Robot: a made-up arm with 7 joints. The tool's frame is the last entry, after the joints. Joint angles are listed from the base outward.
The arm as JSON. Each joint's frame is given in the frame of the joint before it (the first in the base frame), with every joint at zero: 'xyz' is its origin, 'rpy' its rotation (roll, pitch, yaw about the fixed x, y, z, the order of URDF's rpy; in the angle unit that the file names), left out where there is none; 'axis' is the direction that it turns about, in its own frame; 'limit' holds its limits. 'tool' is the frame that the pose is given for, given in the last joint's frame.
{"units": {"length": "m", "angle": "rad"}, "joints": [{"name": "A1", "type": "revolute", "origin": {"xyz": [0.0, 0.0, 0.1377]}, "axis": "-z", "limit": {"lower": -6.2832, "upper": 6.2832}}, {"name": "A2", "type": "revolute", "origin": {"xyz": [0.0, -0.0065, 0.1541]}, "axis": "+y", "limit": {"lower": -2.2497, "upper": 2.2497}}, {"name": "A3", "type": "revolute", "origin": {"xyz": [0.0, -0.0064, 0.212]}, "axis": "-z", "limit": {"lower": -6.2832, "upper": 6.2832}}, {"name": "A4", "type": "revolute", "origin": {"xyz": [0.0, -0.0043, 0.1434]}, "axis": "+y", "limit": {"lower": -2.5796, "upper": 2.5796}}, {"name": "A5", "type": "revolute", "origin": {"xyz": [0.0, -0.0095, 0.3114]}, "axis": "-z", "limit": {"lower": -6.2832, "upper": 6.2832}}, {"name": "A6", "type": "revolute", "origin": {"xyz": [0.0, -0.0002, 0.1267]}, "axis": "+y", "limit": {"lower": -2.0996, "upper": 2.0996}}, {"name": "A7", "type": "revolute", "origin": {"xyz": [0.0, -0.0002, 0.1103]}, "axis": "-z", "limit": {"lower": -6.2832, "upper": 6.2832}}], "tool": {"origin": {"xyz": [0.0, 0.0, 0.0], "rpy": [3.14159, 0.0, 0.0]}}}
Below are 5 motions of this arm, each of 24 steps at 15 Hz.
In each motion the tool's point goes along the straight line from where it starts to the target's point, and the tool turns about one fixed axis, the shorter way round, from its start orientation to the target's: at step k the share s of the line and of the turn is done. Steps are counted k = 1, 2, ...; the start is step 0. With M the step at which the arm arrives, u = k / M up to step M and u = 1 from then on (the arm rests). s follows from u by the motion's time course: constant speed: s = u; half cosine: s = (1 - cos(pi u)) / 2; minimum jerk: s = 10 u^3 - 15 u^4 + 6 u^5.
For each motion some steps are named. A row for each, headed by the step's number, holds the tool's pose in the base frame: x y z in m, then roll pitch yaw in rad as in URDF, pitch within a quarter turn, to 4 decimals.
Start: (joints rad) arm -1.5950 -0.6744 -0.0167 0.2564 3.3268 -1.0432 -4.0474
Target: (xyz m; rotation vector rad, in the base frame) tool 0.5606 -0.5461 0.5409 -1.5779 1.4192 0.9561
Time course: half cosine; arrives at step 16
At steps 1, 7, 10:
1: 0.0533 -0.3372 1.0539 -2.5966 0.3173 2.4773
7: 0.2545 -0.4201 0.8504 -3.0442 0.5064 -2.9792
10: 0.4025 -0.4810 0.7008 3.0658 0.8160 -2.3507

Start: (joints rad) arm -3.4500 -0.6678 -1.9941 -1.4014 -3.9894 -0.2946 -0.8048
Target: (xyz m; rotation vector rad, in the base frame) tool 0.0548 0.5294 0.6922 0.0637 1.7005 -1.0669
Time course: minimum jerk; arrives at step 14
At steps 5, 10, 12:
5: -0.0114 0.5200 0.7648 -2.0176 -0.3580 -2.5447
10: 0.0421 0.5276 0.7061 -1.7401 0.6762 -2.4399
12: 0.0528 0.5291 0.6944 -1.6334 0.8750 -2.3551

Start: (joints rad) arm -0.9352 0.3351 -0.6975 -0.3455 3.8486 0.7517 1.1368
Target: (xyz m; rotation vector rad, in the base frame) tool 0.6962 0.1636 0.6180 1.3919 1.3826 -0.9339
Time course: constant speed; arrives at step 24
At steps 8, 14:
8: 0.3365 0.0467 0.9629 2.7624 0.3934 2.3521
14: 0.4714 0.0905 0.8336 2.9191 0.7098 2.0569

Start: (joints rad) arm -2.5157 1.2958 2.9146 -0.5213 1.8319 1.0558 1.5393
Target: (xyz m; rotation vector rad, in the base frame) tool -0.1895 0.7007 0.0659 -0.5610 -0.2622 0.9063
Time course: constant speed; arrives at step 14
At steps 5, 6, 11, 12, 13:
5: -0.5440 0.4748 0.1993 -0.4509 0.8734 0.3792
6: -0.5046 0.4999 0.1845 -0.4393 0.7761 0.4523
11: -0.3077 0.6254 0.1104 -0.4979 0.2926 0.7505
12: -0.2683 0.6505 0.0956 -0.5259 0.1989 0.8082
13: -0.2289 0.6756 0.0807 -0.5590 0.1069 0.8677

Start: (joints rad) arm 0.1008 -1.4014 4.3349 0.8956 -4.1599 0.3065 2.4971
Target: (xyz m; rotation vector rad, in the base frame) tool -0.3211 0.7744 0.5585 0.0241 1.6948 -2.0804
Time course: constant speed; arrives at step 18
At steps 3, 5, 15, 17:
3: -0.6162 0.5096 0.3428 -1.7214 0.9557 -2.6583
5: -0.5769 0.5449 0.3716 -1.6575 0.8660 -2.6565
15: -0.3801 0.7214 0.5154 -1.3914 0.4243 -2.7410
17: -0.3408 0.7567 0.5441 -1.3398 0.3390 -2.7707

